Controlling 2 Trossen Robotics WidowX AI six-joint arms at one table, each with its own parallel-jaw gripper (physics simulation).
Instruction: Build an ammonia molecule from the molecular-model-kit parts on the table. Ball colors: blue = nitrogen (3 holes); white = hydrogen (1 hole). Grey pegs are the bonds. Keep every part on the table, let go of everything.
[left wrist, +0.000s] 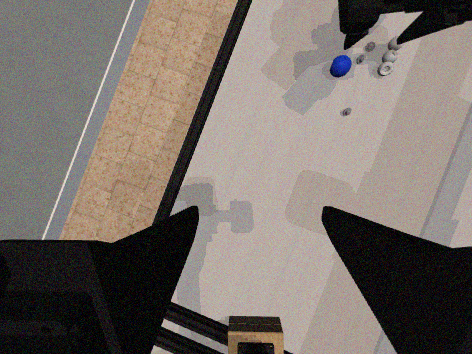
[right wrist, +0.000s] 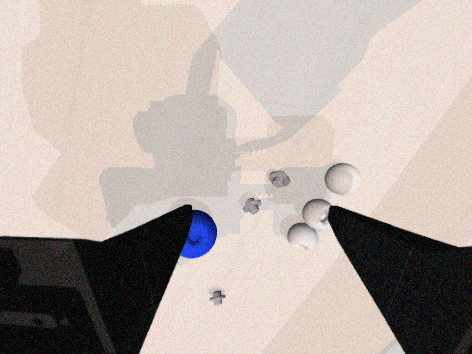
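Observation:
The blue ball (left wrist: 341, 66) (right wrist: 201, 235) lies on the table, partly hidden behind the left finger in the right wrist view. Three white balls lie in a close row: one (right wrist: 342, 178) at the back, a middle one (left wrist: 389, 56) (right wrist: 316, 213) beside the right fingertip, and a near one (left wrist: 385, 69) (right wrist: 302, 236). Three grey pegs lie loose: one peg (left wrist: 369, 46) (right wrist: 279, 178), a second peg (left wrist: 360, 59) (right wrist: 252, 205) and a third peg (left wrist: 346, 112) (right wrist: 217, 297) apart from them. My right gripper (right wrist: 259, 211) (left wrist: 371, 44) is open above the parts, empty. My left gripper (left wrist: 259, 212) is open and empty, away from the parts.
A black rail (left wrist: 202, 105) runs along the table's edge in the left wrist view, with a tan tiled strip (left wrist: 135, 120) beyond it. A wooden block with a dark top (left wrist: 255, 324) shows at the bottom of that view, beside dark bars. Arm shadows fall across the table.

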